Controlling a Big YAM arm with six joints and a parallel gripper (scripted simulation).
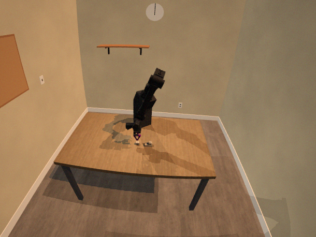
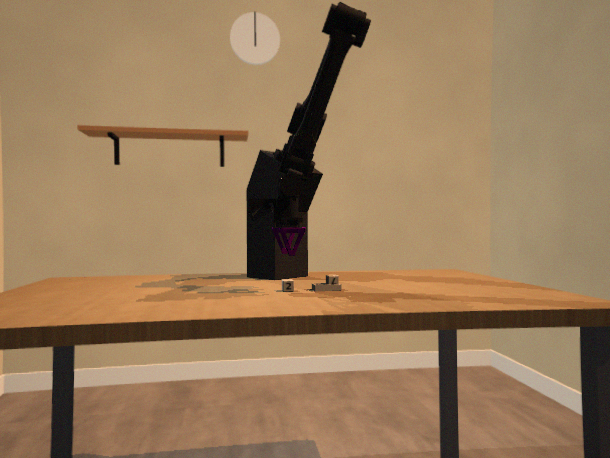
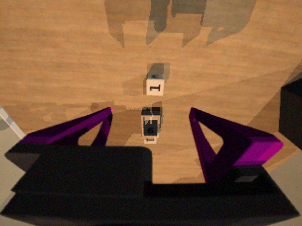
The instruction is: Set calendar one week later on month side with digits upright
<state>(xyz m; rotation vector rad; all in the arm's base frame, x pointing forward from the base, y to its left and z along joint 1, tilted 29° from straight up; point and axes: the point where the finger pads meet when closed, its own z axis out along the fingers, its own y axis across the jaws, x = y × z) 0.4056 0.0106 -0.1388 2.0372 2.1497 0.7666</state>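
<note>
Now: the tray 10 mm behind my hand, 110 mm to the left of it and 100 mm below it.
</note>
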